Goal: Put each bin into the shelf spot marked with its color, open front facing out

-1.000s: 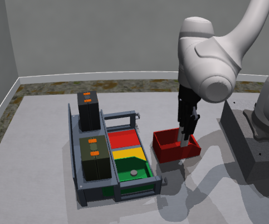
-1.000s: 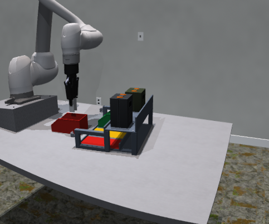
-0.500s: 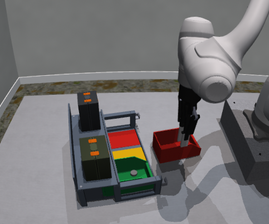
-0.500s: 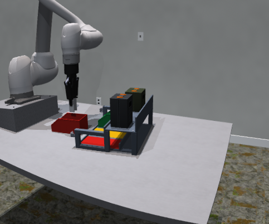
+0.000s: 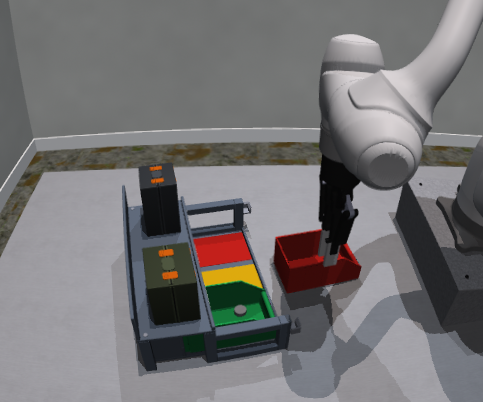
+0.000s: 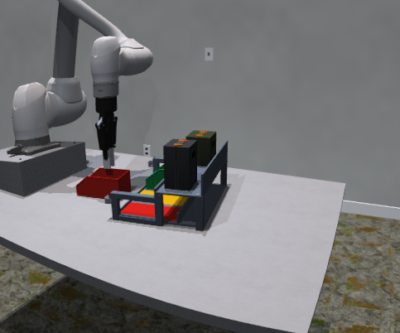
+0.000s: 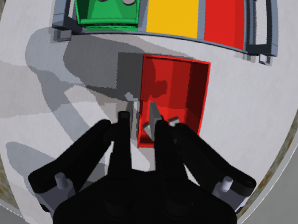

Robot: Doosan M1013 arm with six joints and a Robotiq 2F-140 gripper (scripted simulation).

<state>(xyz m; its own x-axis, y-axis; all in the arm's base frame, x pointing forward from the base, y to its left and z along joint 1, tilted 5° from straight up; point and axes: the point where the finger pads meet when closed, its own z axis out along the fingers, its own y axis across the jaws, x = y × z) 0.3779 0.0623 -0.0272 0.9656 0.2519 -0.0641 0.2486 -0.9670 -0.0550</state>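
Now: the red bin 8 cm below my hand, 5 cm to the right of it and 1 cm ahead of it. The rest, counted from my hand: green bin: 20 cm ahead, 12 cm to the left, 7 cm below.
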